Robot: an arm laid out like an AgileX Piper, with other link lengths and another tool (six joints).
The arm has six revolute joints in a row. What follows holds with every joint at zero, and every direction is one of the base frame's. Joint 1 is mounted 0.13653 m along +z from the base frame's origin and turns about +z. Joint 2 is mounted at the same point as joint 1 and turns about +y. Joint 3 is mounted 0.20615 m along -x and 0.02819 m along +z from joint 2 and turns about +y. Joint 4 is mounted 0.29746 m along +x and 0.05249 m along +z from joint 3 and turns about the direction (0.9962, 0, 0.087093). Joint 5 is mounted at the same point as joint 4 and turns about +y. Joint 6 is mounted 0.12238 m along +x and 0.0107 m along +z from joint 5 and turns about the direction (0.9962, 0, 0.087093). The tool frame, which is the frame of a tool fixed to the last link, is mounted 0.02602 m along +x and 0.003 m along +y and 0.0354 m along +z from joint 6; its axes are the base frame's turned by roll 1.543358, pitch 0.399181 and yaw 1.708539 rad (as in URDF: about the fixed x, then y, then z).
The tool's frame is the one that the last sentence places.
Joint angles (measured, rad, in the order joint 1, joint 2, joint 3, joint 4, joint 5, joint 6), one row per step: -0.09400 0.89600 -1.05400 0.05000 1.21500 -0.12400; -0.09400 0.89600 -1.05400 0.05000 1.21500 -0.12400; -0.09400 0.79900 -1.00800 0.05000 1.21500 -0.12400; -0.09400 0.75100 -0.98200 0.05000 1.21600 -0.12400; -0.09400 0.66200 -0.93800 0.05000 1.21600 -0.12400; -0.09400 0.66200 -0.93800 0.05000 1.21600 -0.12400; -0.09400 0.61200 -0.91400 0.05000 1.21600 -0.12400; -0.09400 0.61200 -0.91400 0.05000 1.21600 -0.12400; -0.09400 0.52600 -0.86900 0.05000 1.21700 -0.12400; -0.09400 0.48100 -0.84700 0.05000 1.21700 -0.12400; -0.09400 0.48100 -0.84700 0.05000 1.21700 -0.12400; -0.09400 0.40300 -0.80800 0.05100 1.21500 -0.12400; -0.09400 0.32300 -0.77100 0.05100 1.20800 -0.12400; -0.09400 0.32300 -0.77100 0.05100 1.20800 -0.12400; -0.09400 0.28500 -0.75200 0.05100 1.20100 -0.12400
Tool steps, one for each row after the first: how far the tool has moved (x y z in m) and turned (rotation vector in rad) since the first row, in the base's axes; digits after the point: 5 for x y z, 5 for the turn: 0.00000 0.00000 0.00000 0.00000 0.00000 0.00000; -0.01684 0.00159 0.00912 -0.00479 -0.05077 0.00000; -0.02516 0.00238 0.01162 -0.00677 -0.07168 0.00005; -0.04026 0.00380 0.01715 -0.01100 -0.11648 0.00005; -0.04026 0.00380 0.01715 -0.01100 -0.11648 0.00005; -0.04863 0.00459 0.01999 -0.01344 -0.14237 0.00005; -0.04863 0.00459 0.01999 -0.01344 -0.14237 0.00005; -0.06260 0.00591 0.02237 -0.01721 -0.18219 0.00009; -0.06976 0.00659 0.02387 -0.01937 -0.20509 0.00009; -0.06976 0.00659 0.02387 -0.01937 -0.20509 0.00009; -0.08161 0.00782 0.02574 -0.02225 -0.24600 0.00036; -0.09325 0.00889 0.02869 -0.02682 -0.29578 0.00005; -0.09325 0.00889 0.02869 -0.02682 -0.29578 0.00005; -0.09824 0.00933 0.02979 -0.02912 -0.32167 -0.00026
